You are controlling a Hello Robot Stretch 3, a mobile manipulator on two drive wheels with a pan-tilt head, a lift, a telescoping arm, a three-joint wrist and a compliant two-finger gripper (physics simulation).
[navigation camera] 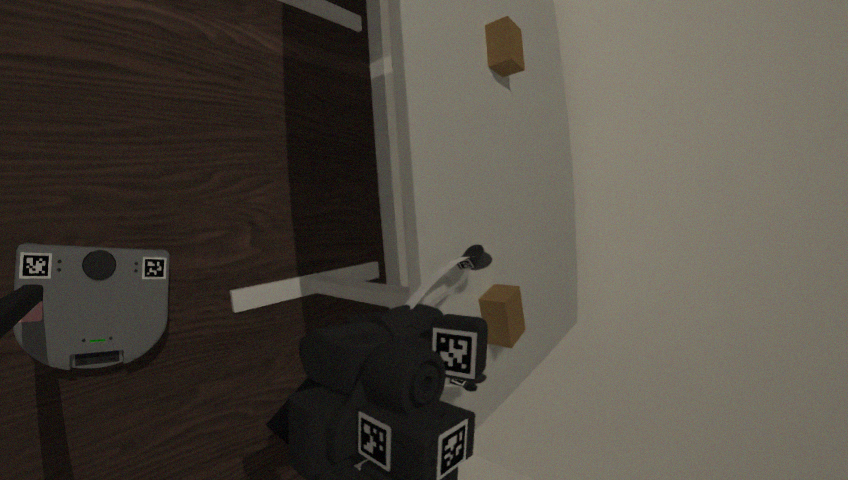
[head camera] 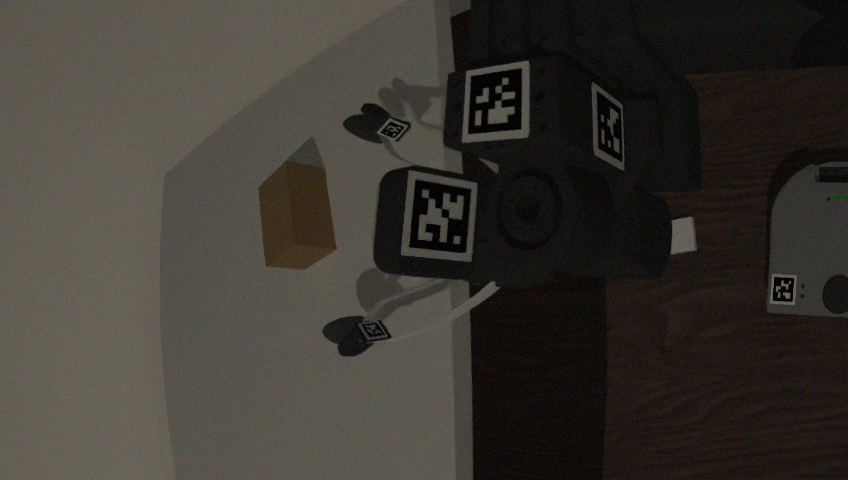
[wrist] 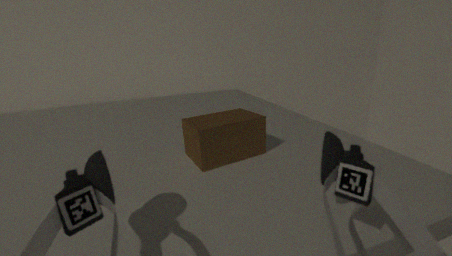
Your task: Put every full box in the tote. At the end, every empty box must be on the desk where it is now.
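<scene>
A plain brown box (head camera: 295,214) (navigation camera: 502,315) (wrist: 227,141) lies on the grey desk (head camera: 297,392) (navigation camera: 476,172) (wrist: 100,132). Its faces look closed, and whether it is full or empty does not show. My gripper (head camera: 363,229) (wrist: 217,160) is open, with its fingers wide apart above the desk. The box is just beyond the fingertips, apart from them and between their lines in the wrist view. In the navigation view the gripper body stands close beside the box, partly over it. A second brown box (navigation camera: 504,44) lies farther along the desk. The tote does not show.
A pale wall stands behind the desk. The desk's front edge (head camera: 462,368) (navigation camera: 397,148) runs beneath my wrist. A pale desk foot (navigation camera: 264,294) lies on the dark wood floor. My grey base (head camera: 803,249) (navigation camera: 95,309) stands on the floor in front of the desk.
</scene>
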